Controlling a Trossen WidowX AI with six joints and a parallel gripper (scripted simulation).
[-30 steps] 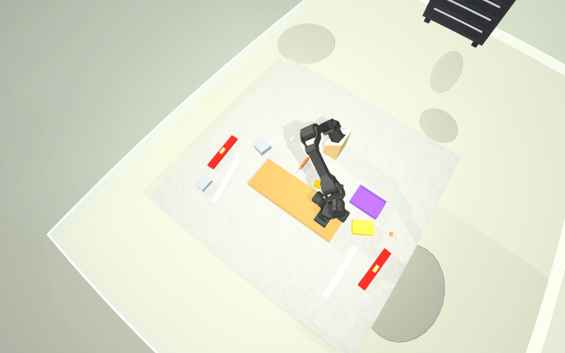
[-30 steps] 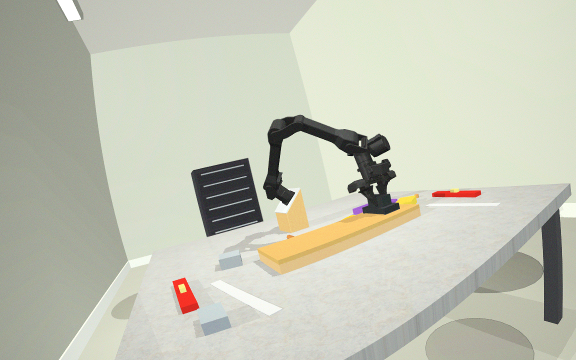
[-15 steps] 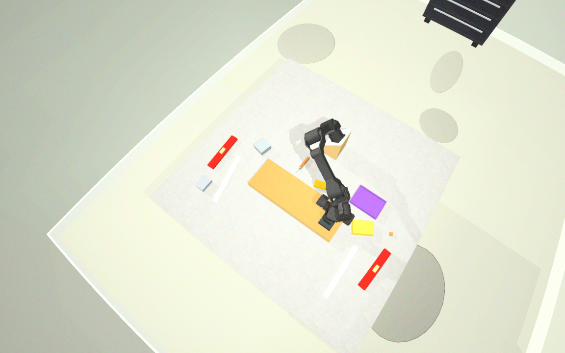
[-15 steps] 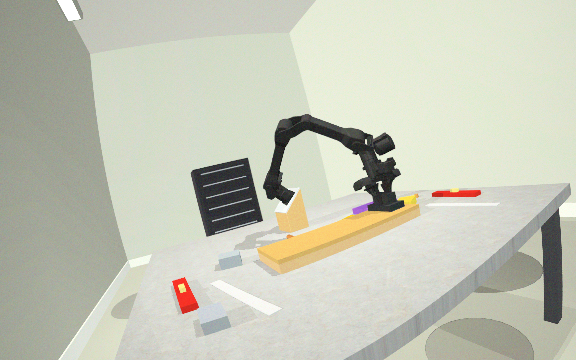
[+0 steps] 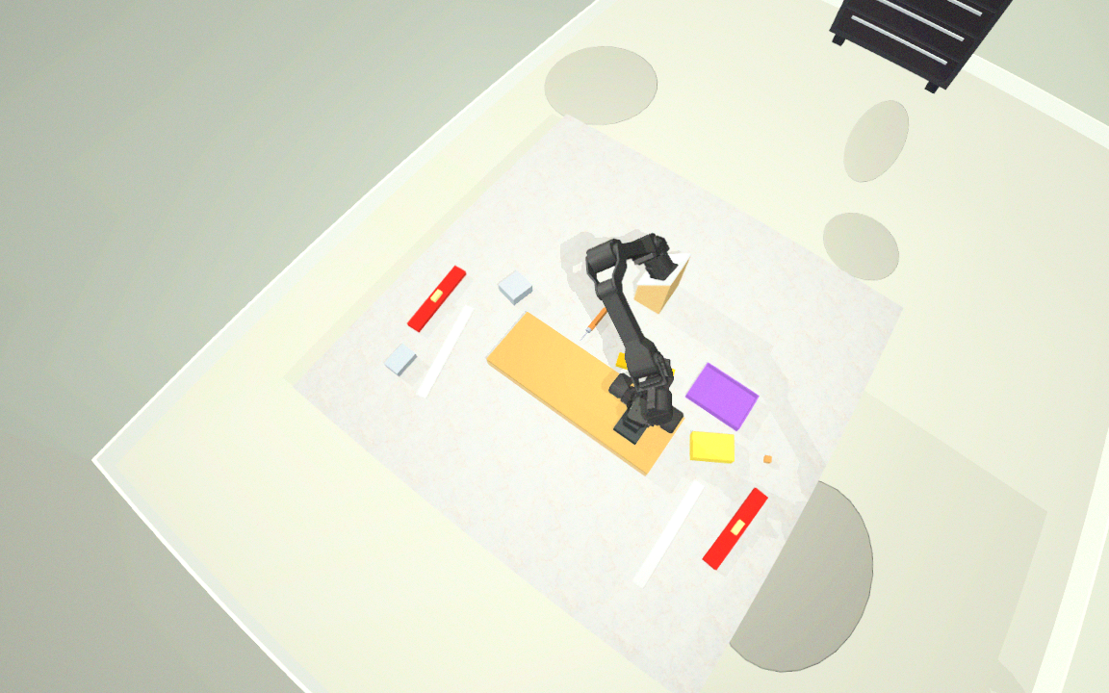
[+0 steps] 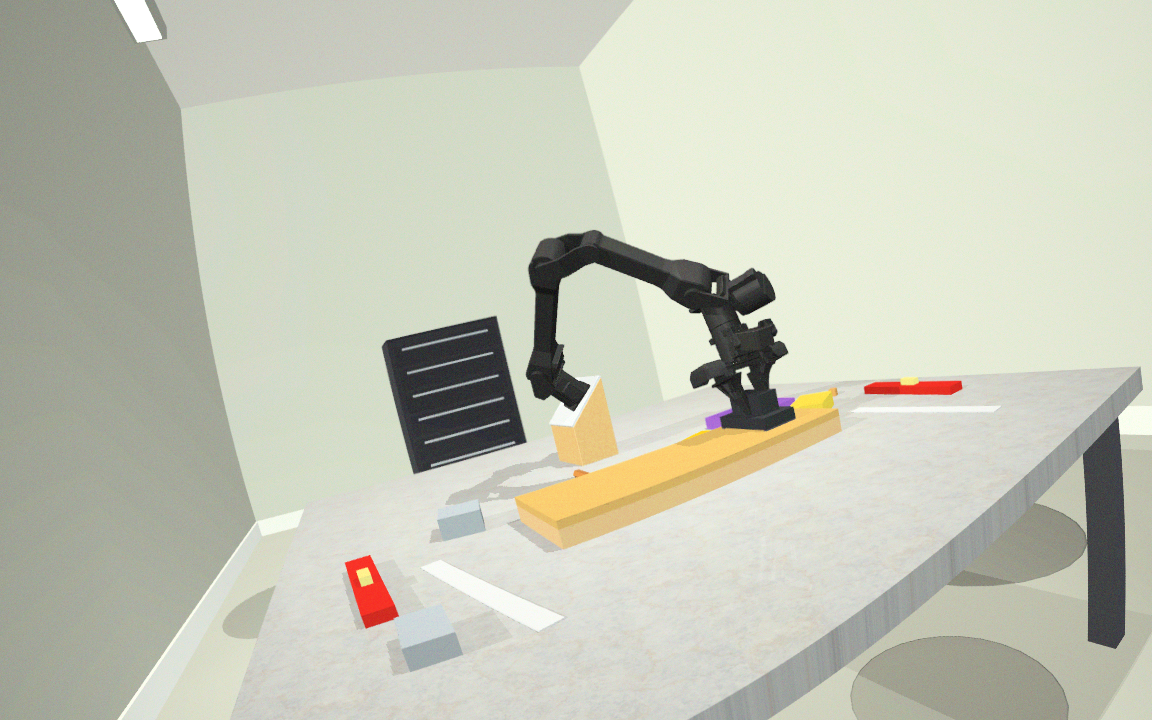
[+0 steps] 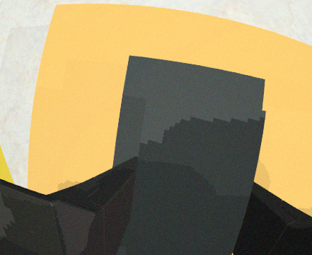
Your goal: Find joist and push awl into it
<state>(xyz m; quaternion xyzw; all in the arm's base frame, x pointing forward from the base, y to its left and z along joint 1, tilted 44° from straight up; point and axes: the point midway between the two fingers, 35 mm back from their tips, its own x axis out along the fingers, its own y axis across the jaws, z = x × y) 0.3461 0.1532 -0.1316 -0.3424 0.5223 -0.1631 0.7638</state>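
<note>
Right now the purple tray is 230 mm behind my gripper tip, 130 mm to the left of it and 50 mm below it. From my gripper tip the other things lie so: yellow bar 150 mm behind, 80 mm to the right, 60 mm below; then stud finder 20 mm behind, 20 mm above; then yellow block 190 mm to the left, 90 mm behind, 50 mm below.
</note>
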